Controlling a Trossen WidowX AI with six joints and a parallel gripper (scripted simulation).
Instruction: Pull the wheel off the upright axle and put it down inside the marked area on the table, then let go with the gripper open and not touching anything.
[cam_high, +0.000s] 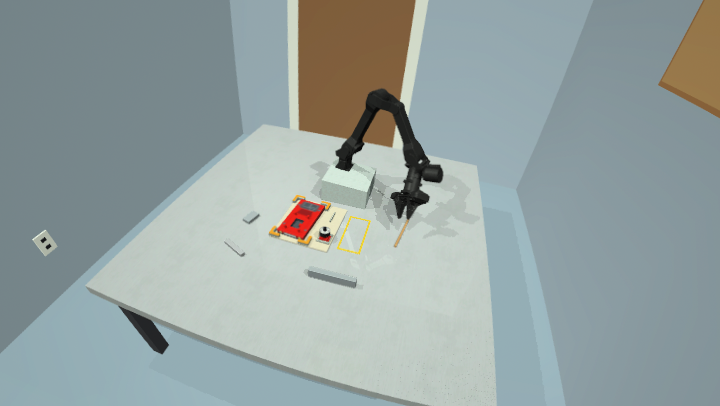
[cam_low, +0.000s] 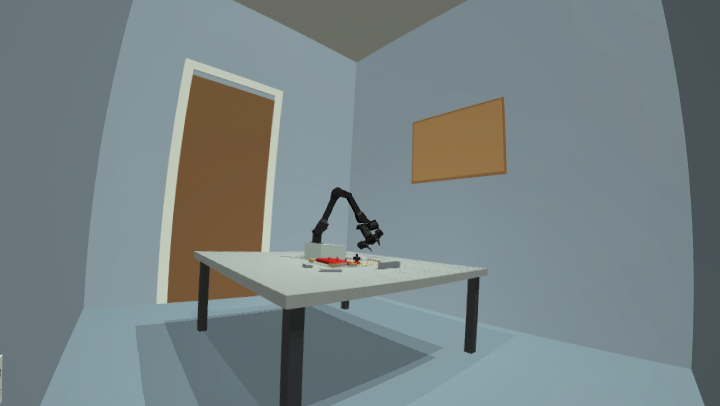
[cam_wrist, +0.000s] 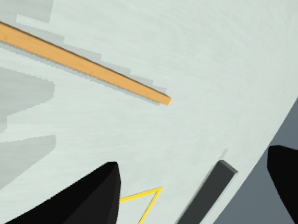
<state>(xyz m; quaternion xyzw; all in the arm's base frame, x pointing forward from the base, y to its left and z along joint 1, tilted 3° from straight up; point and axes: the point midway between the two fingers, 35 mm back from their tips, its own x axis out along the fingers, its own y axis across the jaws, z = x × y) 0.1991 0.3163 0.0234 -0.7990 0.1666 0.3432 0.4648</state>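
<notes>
My gripper tip is now 14 cm short of the wheel, 26 cm to the left of it and 4 cm above it. The rest, counted from my gripper tip: upright axle (13 cm ahead, 26 cm to the right, 5 cm below).
</notes>
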